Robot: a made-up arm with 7 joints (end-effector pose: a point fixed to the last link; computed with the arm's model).
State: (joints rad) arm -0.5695 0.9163 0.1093 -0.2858 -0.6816 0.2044 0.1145
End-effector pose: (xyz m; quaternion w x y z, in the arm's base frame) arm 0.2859 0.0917 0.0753 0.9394 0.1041 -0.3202 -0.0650
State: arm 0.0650 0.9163 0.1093 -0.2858 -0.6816 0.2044 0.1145
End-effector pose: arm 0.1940 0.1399 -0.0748 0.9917 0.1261 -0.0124 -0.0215
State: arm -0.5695 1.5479 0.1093 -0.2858 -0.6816 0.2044 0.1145
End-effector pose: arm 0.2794 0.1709 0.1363 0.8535 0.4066 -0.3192 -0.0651
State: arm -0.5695 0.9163 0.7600 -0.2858 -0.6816 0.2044 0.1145
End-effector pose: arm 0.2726 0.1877 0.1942 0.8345 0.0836 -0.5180 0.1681
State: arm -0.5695 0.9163 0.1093 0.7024 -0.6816 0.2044 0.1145
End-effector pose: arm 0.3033 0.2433 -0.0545 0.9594 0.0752 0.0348 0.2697
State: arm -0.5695 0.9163 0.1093 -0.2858 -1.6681 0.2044 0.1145
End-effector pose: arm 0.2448 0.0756 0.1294 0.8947 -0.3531 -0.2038 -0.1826
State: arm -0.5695 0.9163 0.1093 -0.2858 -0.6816 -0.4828 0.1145
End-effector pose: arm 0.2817 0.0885 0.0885 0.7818 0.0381 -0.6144 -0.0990
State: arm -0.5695 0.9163 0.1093 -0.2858 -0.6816 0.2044 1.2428
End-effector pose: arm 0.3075 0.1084 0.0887 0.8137 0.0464 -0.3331 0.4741
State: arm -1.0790 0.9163 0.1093 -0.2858 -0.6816 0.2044 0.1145
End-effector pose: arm 0.2795 0.0527 0.2173 0.8289 0.0787 -0.5455 -0.0954
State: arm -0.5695 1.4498 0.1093 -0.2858 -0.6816 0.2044 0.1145
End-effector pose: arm 0.2817 0.1613 0.1240 0.8727 0.3615 -0.3214 -0.0655
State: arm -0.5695 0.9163 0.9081 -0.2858 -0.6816 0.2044 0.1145
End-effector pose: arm 0.2567 0.2106 0.2160 0.7978 0.0777 -0.5561 0.2196
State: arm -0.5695 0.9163 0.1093 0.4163 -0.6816 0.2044 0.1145
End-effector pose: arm 0.3184 0.2024 -0.0129 0.9781 0.0858 -0.0710 0.1760
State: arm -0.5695 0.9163 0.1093 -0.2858 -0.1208 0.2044 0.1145
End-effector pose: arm 0.3060 0.1249 0.0628 0.8634 0.3600 -0.3534 0.0108
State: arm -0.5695 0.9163 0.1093 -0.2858 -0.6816 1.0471 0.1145
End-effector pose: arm 0.2783 0.0972 0.0608 0.9818 0.1677 0.0878 -0.0134
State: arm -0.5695 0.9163 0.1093 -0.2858 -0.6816 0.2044 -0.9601
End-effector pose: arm 0.2615 0.1055 0.0674 0.7880 0.1292 -0.2152 -0.5622
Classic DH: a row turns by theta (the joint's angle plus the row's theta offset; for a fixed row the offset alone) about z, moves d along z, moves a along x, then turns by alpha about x. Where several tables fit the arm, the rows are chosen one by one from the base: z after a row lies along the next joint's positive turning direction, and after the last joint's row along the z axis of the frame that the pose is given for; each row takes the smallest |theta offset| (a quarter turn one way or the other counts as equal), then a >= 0, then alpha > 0; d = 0 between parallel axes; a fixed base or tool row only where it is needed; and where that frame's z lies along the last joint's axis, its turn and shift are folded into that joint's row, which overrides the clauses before.
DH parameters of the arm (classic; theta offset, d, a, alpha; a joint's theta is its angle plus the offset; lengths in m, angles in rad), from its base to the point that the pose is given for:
base (fixed): -0.071 0.1137 -0.0061 -1.3004
joint 1: -1.3111 0.0826 0.0101 -1.5708
joint 2: 1.2915 0.0279 -0.005 1.5708
joint 3: 1.5708 -0.1942 0.0084 -1.5708
joint 4: 1.5708 -0.039 0.0101 1.5708
joint 5: 0 0.1945 0.028 -1.5708
joint 6: -1.5708 -0.034 0.0107 1.5708
joint 7: 1.5708 0.0105 -0.028 -0.2501
tool (fixed): -1.5706 -0.0205 0 0

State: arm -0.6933 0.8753 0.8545 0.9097 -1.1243 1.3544 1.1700
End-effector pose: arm 0.3083 0.3071 0.0406 0.6721 -0.2296 0.4989 0.4967
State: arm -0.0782 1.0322 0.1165 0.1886 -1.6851 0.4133 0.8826
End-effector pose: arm 0.2470 0.2110 -0.0436 0.8380 -0.1425 0.2577 0.4595
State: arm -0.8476 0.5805 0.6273 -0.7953 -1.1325 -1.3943 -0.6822
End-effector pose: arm 0.1632 0.0569 0.2273 0.0454 -0.0651 0.9913 0.1047
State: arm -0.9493 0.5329 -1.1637 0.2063 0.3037 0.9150 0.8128
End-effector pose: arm 0.2503 0.0158 -0.1278 0.6715 0.7088 -0.2155 0.0154
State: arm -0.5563 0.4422 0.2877 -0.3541 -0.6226 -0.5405 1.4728
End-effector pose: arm 0.2877 0.0829 0.1180 0.5580 -0.4010 -0.4401 0.5781
